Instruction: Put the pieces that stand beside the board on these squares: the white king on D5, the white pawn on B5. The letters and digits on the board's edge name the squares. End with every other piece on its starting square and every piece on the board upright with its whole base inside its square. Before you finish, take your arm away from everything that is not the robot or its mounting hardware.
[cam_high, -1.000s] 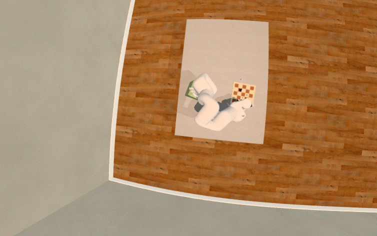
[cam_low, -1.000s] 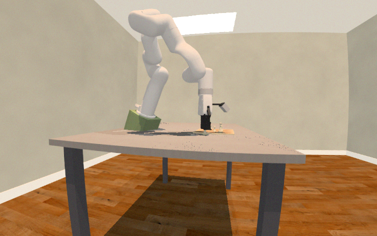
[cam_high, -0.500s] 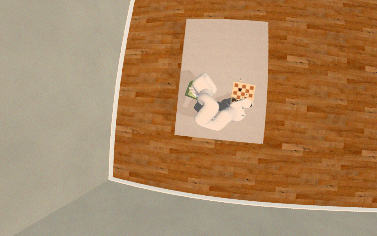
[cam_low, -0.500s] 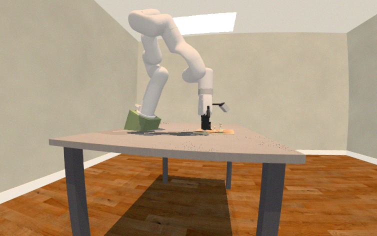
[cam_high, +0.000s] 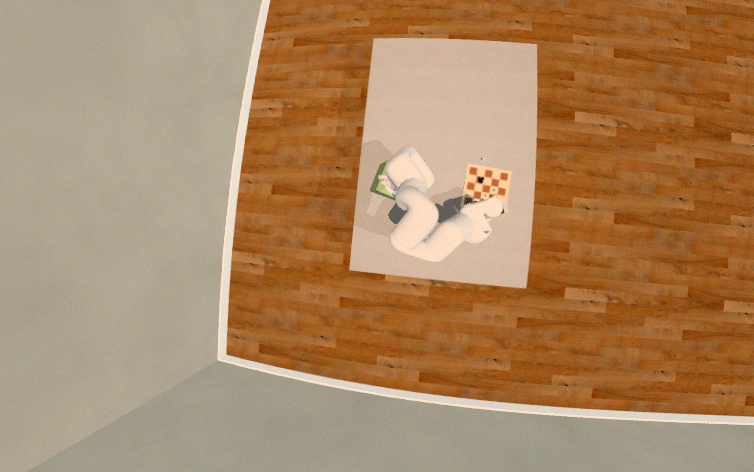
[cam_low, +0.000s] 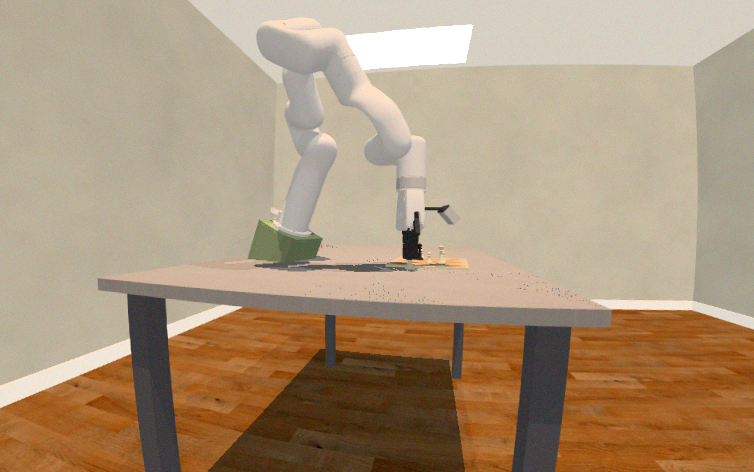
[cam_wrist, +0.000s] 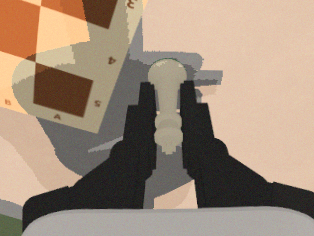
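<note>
My gripper is now 4 cm short of the black piece, 17 cm to the right of it and 1 cm above it. The rest, counted from my hand: chessboard: 7 cm ahead, 13 cm to the left, 4 cm below; white king: 2 cm below.
</note>
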